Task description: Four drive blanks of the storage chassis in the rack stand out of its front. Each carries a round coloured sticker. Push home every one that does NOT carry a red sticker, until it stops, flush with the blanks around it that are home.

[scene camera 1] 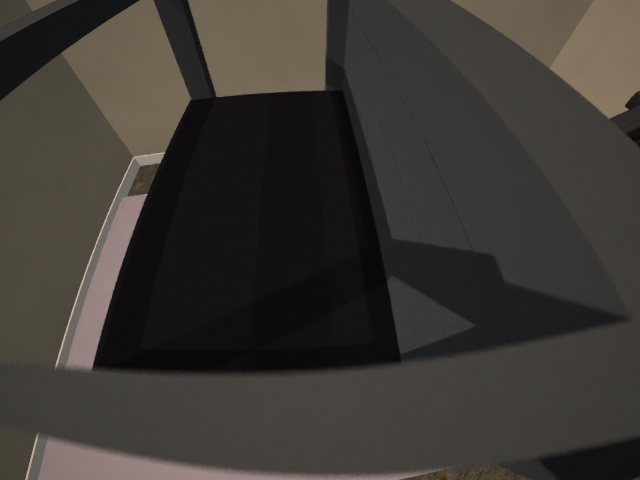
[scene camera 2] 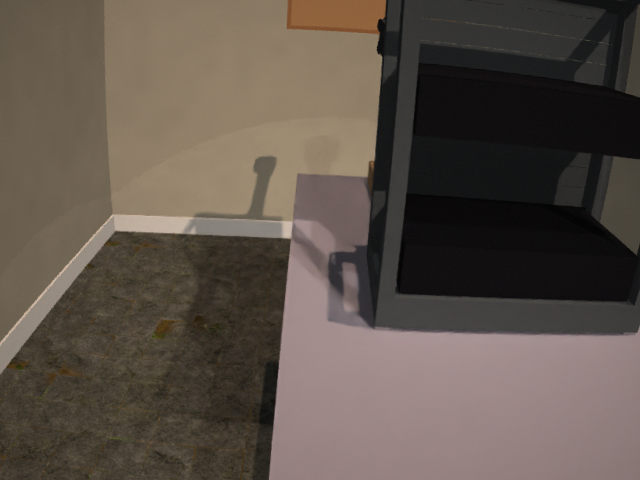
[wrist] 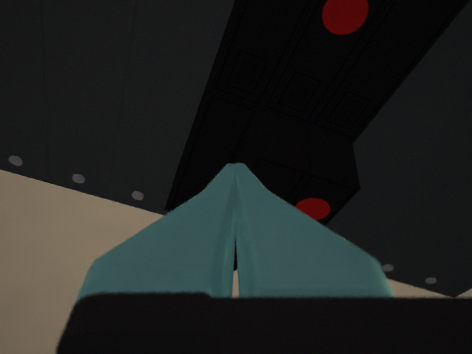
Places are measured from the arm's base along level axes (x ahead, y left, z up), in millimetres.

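Where they show: gripper, between the fingertips: (wrist: 235, 178).
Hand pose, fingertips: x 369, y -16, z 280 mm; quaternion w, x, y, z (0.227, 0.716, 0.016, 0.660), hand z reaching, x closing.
After its pixels a point has its place.
My gripper (wrist: 235, 178) @(y -16, x 369, z 280 mm) is shut and empty, its teal fingertips together in front of the dark blanks of the storage chassis. One blank, with a red sticker (wrist: 313, 208) @(y -64, x 403, z 336 mm), stands out right of the tips, partly covered by the right finger. Another red sticker (wrist: 345, 15) @(y 16, x 446, z 309 mm) is on a blank at the top of the wrist view. The blanks directly behind the fingers are partly hidden, and no sticker of another colour shows. Whether the fingertips touch a blank I cannot tell. The blank fronts do not show in the scene views, where the rack (scene camera 1: 289, 413) (scene camera 2: 506, 316) @(y 11, x 756, z -31 mm) is seen from other sides.
Dark panels (wrist: 80, 100) @(y -92, x 451, z 195 mm) (wrist: 425, 165) @(y -54, x 455, z 410 mm) with round light spots flank the blanks. Black boxes (scene camera 2: 516, 108) @(y -34, x 752, z 320 mm) (scene camera 2: 506, 268) @(y 0, x 740, z 53 mm) sit in the rack, one above the other; a black box top (scene camera 1: 289, 206) @(y 102, x 576, z 352 mm) shows in scene camera 1. The rack stands on a pale pink table (scene camera 2: 439, 403) @(y -150, x 932, z -68 mm).
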